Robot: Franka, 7 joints.
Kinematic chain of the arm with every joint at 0, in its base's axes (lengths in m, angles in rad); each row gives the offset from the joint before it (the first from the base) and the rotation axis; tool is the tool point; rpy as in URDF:
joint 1: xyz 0 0 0.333 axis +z
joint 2: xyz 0 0 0 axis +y
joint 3: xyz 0 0 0.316 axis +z
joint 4: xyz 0.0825 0 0 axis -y
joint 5: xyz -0.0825 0 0.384 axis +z
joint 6: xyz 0 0 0 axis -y
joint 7: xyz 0.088 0 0 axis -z
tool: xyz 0 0 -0.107 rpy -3.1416 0 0
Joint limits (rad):
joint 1: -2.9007..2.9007
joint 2: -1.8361..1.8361
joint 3: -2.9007..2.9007
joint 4: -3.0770..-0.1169
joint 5: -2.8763..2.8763
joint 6: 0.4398..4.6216
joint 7: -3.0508..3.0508
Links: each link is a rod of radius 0.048 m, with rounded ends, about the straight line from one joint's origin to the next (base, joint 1, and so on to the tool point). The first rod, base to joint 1, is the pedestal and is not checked.
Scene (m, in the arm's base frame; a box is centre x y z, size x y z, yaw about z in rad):
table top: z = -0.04
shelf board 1: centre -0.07 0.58 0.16 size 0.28 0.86 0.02 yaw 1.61
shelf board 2: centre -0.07 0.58 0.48 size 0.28 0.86 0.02 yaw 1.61
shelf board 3: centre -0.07 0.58 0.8 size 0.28 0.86 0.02 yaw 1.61
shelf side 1: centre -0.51 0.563 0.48 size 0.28 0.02 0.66 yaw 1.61
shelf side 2: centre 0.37 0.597 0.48 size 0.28 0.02 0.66 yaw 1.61
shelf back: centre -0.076 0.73 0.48 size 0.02 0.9 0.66 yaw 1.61
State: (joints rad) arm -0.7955 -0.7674 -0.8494 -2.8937 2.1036 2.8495 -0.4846
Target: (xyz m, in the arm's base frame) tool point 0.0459 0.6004 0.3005
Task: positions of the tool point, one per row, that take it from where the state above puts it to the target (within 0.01 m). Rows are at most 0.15 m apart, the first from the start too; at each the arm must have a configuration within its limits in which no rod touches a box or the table.
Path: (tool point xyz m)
1: 0.0987 -0.2920 0.3603
2: 0.1908 -0.2280 0.4023
3: 0.2514 -0.1338 0.4308
4: 0.2746 -0.0263 0.4432
5: 0.2621 0.0777 0.4386
6: 0.2220 0.1643 0.4182
7: 0.1664 0.2255 0.3853
8: 0.1084 0.2593 0.3443
9: 0.0589 0.2692 0.3005
10: 0.0325 0.3542 0.2887
11: 0.0213 0.4406 0.2856
12: 0.0260 0.5241 0.2902
13: 0.0459 0.6004 0.3005

